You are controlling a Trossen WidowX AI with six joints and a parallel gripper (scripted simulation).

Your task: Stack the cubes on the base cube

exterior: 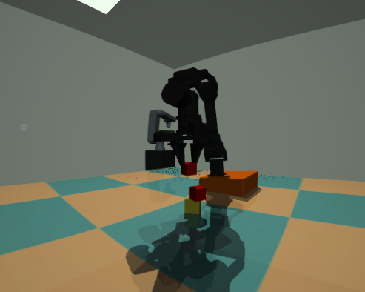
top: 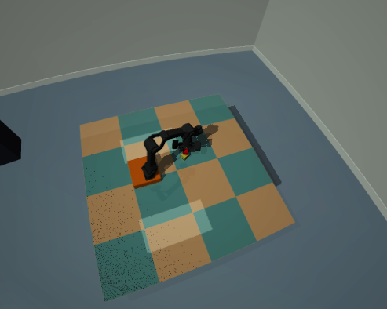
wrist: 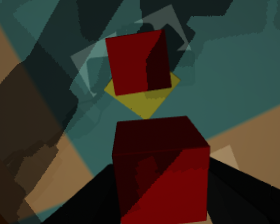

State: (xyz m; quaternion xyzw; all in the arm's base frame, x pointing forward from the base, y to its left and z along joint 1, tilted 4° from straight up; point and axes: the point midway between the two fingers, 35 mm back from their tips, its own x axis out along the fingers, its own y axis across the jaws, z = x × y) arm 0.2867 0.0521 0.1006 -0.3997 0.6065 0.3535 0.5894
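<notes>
The yellow cube lies 10 cm below my gripper tip, 2 cm to the left of it and 1 cm ahead of it.
</notes>
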